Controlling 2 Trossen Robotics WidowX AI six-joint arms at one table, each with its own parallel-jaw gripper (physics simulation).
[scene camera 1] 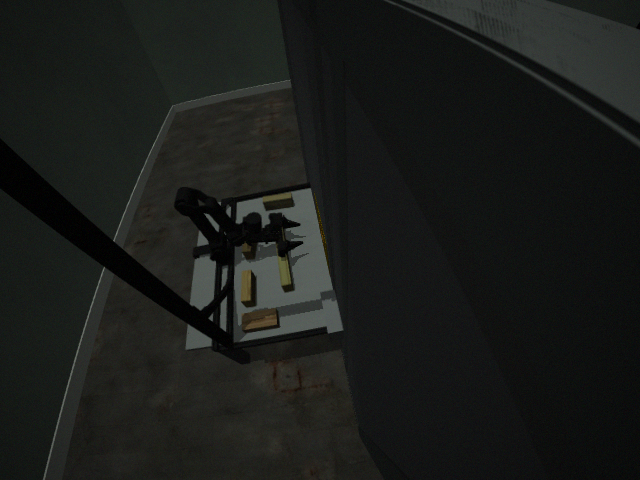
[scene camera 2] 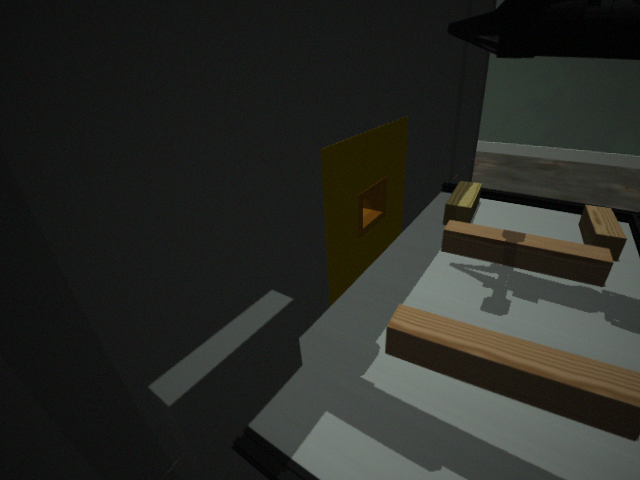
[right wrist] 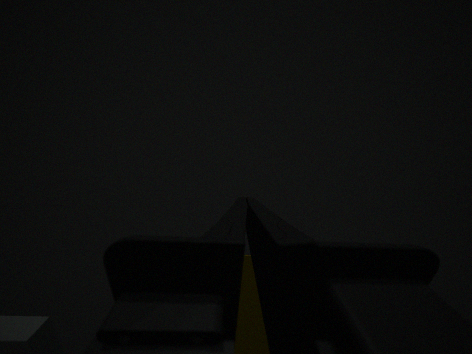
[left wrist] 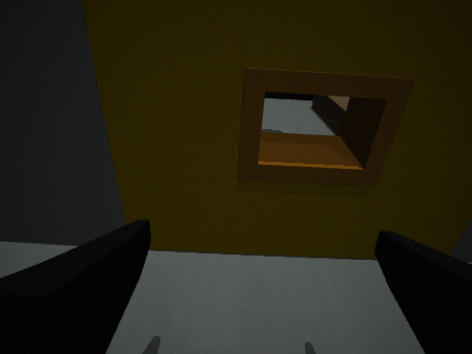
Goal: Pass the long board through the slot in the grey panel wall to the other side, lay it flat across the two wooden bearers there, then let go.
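Seen in the pictures: left gripper, fingertip midpoint: (scene camera 1: 301,233) (left wrist: 264,236); right gripper, fingertip midpoint: (scene camera 2: 448,28) (right wrist: 245,203); left arm's base, origin of the base link: (scene camera 1: 224,259).
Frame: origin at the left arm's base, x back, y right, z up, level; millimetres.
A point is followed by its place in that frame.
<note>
The long board (scene camera 1: 286,269) @[x -271, y 132, z 42 mm] lies flat on the grey table (scene camera 1: 309,290) @[x -342, y 208, z -19 mm], pale wood, with one end under my left gripper. My left gripper (scene camera 1: 296,234) @[x -353, y 0, z 77 mm] (left wrist: 262,232) @[x -353, y 0, z 77 mm] is open and empty, just above that end, and faces the wall. The left wrist view shows the yellow plate (left wrist: 175,140) @[x -431, y -49, z 80 mm] with the square slot (left wrist: 305,130) a little up and to the right of the fingers. In scene camera 2 the slot (scene camera 2: 372,204) @[x -465, y 3, z 76 mm] sits in the yellow plate (scene camera 2: 347,248) @[x -483, y 115, z 53 mm]. The two wooden bearers (scene camera 2: 499,248) @[x -664, y -68, z 10 mm] (scene camera 2: 475,352) @[x -681, y 192, z 25 mm] lie bare. My right gripper (scene camera 2: 456,28) @[x -565, y 0, z 324 mm] (right wrist: 246,201) @[x -565, y 0, z 324 mm] is shut and empty, high above them.
The dark grey panel wall (scene camera 1: 413,238) @[x -433, y 593, z 809 mm] (scene camera 2: 199,167) @[x -483, y 321, z 229 mm] splits the table. On the left arm's side lie loose wooden blocks (scene camera 1: 278,200) @[x -267, y -252, z 39 mm] (scene camera 1: 247,287) @[x -116, y 179, z 44 mm] (scene camera 1: 259,319) @[x -150, y 303, z 19 mm]. A small block (scene camera 2: 464,195) @[x -565, y -235, z 28 mm] sits by the wall behind the far bearer. A black frame bar (scene camera 1: 151,286) @[x -36, y 366, z 459 mm] crosses in front.
</note>
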